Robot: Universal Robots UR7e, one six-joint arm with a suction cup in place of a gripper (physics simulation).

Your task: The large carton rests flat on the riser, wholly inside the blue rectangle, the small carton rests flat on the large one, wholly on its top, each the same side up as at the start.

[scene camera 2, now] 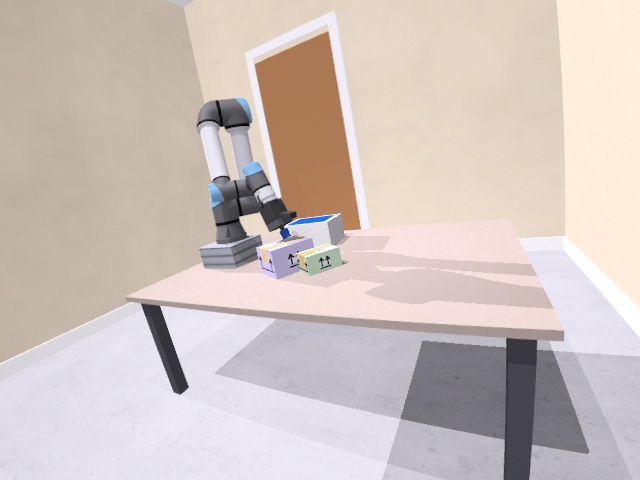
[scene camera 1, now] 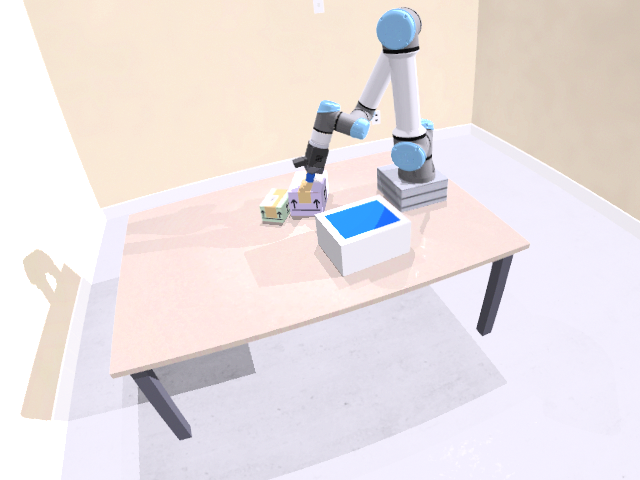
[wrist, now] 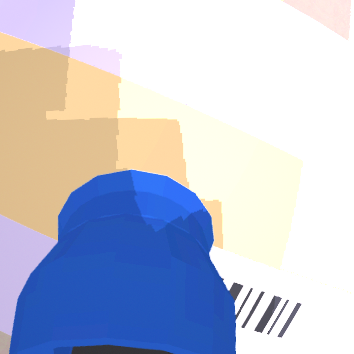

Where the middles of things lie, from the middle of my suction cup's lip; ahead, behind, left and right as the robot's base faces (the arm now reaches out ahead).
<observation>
My suction cup is 80 mm above the large lilac carton [scene camera 2: 278, 259] and 30 mm to the left of it. The rest, counted from my suction cup: white riser [scene camera 1: 356, 236]: 330 mm to the left, 90 mm behind, 70 mm below.
</observation>
